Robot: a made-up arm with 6 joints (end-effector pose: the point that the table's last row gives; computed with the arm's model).
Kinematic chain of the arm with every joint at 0, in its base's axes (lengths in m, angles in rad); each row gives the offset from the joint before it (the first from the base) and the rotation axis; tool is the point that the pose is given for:
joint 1: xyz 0 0 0.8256 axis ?
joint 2: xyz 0.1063 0 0 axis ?
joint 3: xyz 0 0 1.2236 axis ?
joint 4: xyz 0 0 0.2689 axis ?
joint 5: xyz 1.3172 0 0 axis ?
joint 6: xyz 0.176 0 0 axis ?
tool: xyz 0 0 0
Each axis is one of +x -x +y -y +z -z.
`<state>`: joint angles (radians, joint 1 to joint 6).
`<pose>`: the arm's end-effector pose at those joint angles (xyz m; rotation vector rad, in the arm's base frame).
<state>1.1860 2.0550 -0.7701 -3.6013 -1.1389 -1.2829</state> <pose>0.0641 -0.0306 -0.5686 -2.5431 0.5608 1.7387</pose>
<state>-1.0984 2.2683 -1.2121 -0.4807 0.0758 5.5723</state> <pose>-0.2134 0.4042 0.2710 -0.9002 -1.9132 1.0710</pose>
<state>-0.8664 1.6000 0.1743 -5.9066 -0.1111 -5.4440</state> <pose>1.1558 -1.3711 -0.6503 -0.3170 1.5673 0.2275</pose>
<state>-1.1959 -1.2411 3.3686 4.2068 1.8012 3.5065</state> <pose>-0.5047 0.8732 -0.0676 -0.2426 -2.8039 -0.6764</pose>
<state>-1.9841 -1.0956 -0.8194 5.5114 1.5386 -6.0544</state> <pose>-0.1860 -0.1186 2.1262 -1.3695 -1.7434 -2.0099</pose>
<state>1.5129 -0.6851 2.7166 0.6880 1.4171 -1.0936</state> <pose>-0.2181 -1.8536 1.0377 -0.2262 2.1407 0.7057</pose>
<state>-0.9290 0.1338 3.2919 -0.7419 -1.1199 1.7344</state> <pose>-0.5857 0.9626 1.8632 2.4010 1.3663 1.3519</pose>
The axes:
joint 1: +z
joint 2: +y
joint 3: -y
joint 4: -x
joint 5: -y
joint 6: -x

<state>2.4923 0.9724 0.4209 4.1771 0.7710 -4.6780</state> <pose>-1.8915 1.5683 0.9343 -0.6550 0.5141 1.4982</pose>
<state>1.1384 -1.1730 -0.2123 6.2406 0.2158 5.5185</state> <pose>-0.1745 -0.3819 2.6957 1.3205 -0.6067 1.4150</pose>
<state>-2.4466 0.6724 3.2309 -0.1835 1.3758 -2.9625</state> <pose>0.3647 0.3451 2.1607 -0.3345 0.7284 0.8850</pose>
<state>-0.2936 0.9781 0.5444 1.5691 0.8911 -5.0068</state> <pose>2.4613 -0.6011 1.1533 -2.4574 -0.7002 0.5923</pose>
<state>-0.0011 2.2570 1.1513 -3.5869 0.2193 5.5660</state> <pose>1.9302 0.0144 -1.1754 -1.6019 0.7384 1.3021</pose>
